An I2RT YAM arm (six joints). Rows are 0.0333 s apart.
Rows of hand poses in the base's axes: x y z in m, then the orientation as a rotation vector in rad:
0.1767 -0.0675 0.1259 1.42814 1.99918 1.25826
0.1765 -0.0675 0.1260 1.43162 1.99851 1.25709
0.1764 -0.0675 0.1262 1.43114 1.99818 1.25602
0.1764 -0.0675 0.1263 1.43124 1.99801 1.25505
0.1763 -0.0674 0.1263 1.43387 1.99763 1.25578
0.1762 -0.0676 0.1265 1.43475 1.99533 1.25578
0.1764 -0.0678 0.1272 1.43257 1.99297 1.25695
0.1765 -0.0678 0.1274 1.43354 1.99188 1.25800
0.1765 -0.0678 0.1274 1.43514 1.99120 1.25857
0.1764 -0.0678 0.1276 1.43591 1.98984 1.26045
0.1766 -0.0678 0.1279 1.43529 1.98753 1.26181
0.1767 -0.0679 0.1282 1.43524 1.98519 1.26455
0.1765 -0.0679 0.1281 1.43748 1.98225 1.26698
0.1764 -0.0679 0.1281 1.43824 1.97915 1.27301
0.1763 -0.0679 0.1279 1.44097 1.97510 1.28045
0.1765 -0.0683 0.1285 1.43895 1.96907 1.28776
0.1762 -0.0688 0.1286 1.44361 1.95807 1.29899
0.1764 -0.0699 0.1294 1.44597 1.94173 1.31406
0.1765 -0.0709 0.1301 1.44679 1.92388 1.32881
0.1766 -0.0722 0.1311 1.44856 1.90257 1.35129
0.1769 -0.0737 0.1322 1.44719 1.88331 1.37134
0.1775 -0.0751 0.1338 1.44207 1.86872 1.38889
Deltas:
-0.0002 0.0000 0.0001 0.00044 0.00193 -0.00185
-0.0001 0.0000 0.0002 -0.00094 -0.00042 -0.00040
0.0000 0.0000 0.0001 -0.00065 0.00004 -0.00044
-0.0001 0.0001 0.0000 0.00148 0.00141 -0.00081
-0.0001 -0.0002 0.0002 0.00031 -0.00079 -0.00175
0.0002 -0.0002 0.0007 0.00001 -0.00288 -0.00051
0.0001 0.0000 0.0002 0.00110 -0.00010 -0.00067
0.0000 0.0000 0.0000 0.00099 0.00059 -0.00074
-0.0001 0.0000 0.0002 0.00161 -0.00045 -0.00052
0.0002 0.0000 0.0003 0.00072 -0.00186 -0.00088
0.0001 -0.0001 0.0003 0.00192 -0.00162 -0.00063
-0.0002 0.0000 -0.0001 0.00255 -0.00046 -0.00180
-0.0001 0.0000 0.0000 0.00455 -0.00179 -0.00031
-0.0001 0.0000 -0.0002 0.00629 -0.00116 -0.00105
0.0002 -0.0004 0.0006 0.00445 -0.00535 -0.00099
-0.0003 -0.0005 0.0001 0.00977 -0.00415 -0.00486
0.0002 -0.0011 0.0008 0.01175 -0.00891 -0.00640
0.0001 -0.0010 0.0007 0.01108 -0.01065 -0.00701
0.0001 -0.0013 0.0010 0.01714 -0.01242 -0.00682
0.0003 -0.0015 0.0011 0.01434 -0.01300 -0.00536
0.0006 -0.0014 0.0016 0.01110 -0.01263 -0.00210

